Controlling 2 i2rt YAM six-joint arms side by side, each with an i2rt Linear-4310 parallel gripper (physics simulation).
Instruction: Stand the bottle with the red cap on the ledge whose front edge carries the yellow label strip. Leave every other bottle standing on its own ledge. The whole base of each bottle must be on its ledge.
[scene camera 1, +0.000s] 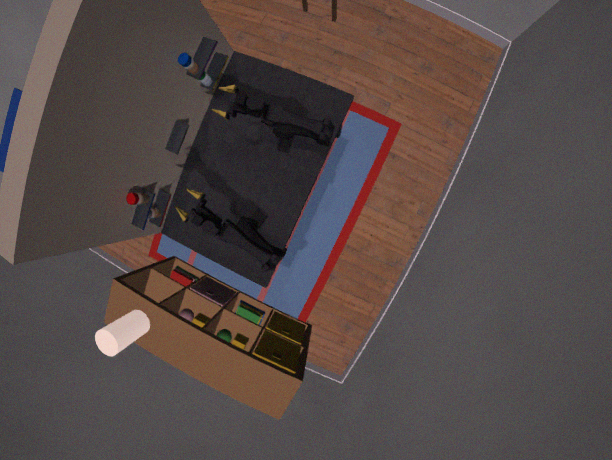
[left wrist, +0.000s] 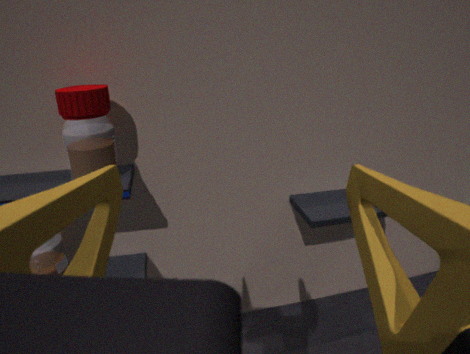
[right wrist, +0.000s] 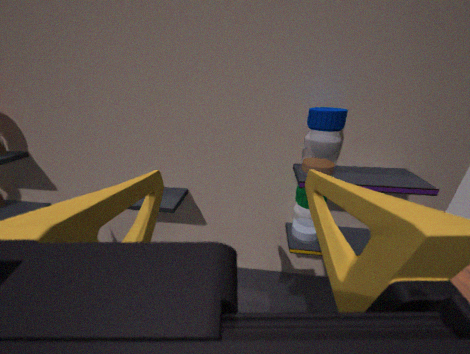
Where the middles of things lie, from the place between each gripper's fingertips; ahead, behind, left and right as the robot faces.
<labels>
Now: left hand 25 cm short of the red-capped bottle (left wrist: 88, 134), 10 cm to the right of it and 4 cm above it. From my left hand the other things lie so: red-strip ledge (left wrist: 133, 265) 26 cm ahead, 16 cm to the left, 24 cm below; blue-capped bottle (right wrist: 322, 142) 22 cm ahead, 58 cm to the right, 4 cm below; grey-capped bottle (left wrist: 50, 258) 26 cm ahead, 18 cm to the left, 18 cm below.
The blue-capped bottle lies 210 mm ahead of my right hand, 130 mm to the right of it and 30 mm below it. Also, from my right hand: purple-strip ledge (right wrist: 371, 176) (210 mm ahead, 190 mm to the right, 90 mm below); green-capped bottle (right wrist: 302, 229) (220 mm ahead, 130 mm to the right, 170 mm below); yellow-strip ledge (right wrist: 357, 238) (210 mm ahead, 190 mm to the right, 230 mm below).
</labels>
